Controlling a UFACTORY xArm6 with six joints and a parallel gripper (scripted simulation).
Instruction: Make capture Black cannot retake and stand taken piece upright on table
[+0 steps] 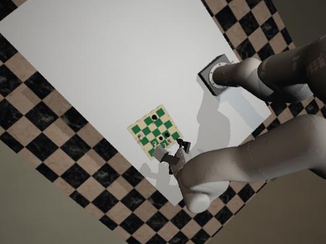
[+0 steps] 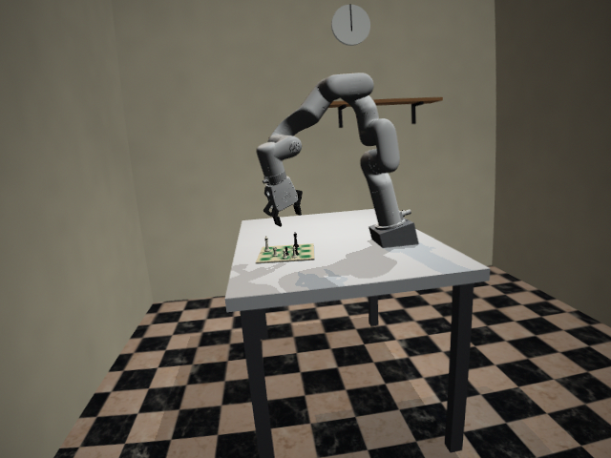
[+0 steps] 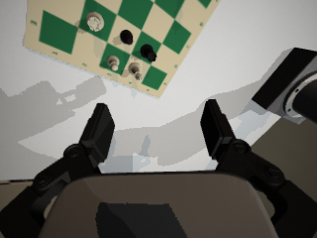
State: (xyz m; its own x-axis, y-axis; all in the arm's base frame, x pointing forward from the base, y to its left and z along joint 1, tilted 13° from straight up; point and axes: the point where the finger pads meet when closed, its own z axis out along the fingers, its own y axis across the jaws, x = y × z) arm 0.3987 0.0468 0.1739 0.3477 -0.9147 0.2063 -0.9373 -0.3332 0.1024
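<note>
The black pawn lies 1 cm ahead of my hand, 4 cm to the right of it and 14 cm below it. The rest, counted from my hand: green-and-cream chessboard: 1 cm ahead, 7 cm to the right, 15 cm below; white pawn: 3 cm ahead, 14 cm below; tall black piece: 5 cm behind, 14 cm to the right, 12 cm below.
</note>
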